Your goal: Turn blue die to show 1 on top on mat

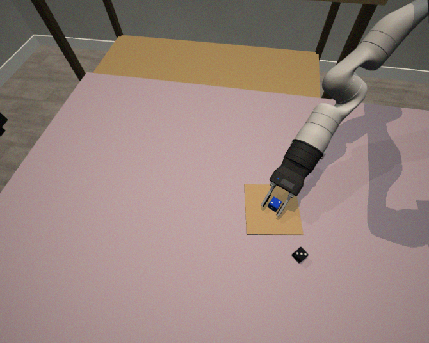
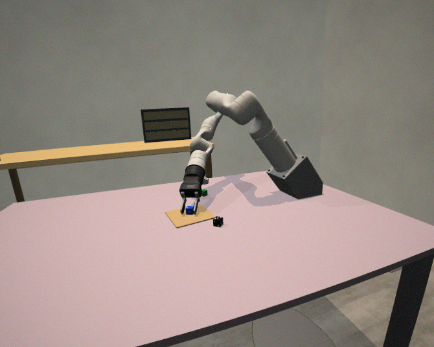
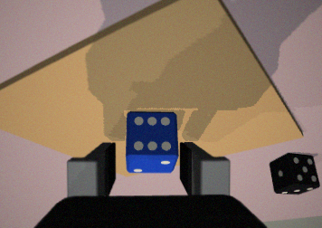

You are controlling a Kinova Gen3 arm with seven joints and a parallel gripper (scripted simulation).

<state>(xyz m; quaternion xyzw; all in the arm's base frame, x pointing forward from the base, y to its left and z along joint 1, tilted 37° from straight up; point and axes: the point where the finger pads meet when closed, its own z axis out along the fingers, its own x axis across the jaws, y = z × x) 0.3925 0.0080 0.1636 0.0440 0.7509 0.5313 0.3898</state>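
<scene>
The blue die is 10 mm to the right of my hand, 10 mm below it and 10 mm behind it. Also, from my hand: tan mat: 20 mm below; then black die: 110 mm to the left, 60 mm behind, 10 mm below; then green die: 170 mm to the right, 110 mm behind, 10 mm below.
</scene>
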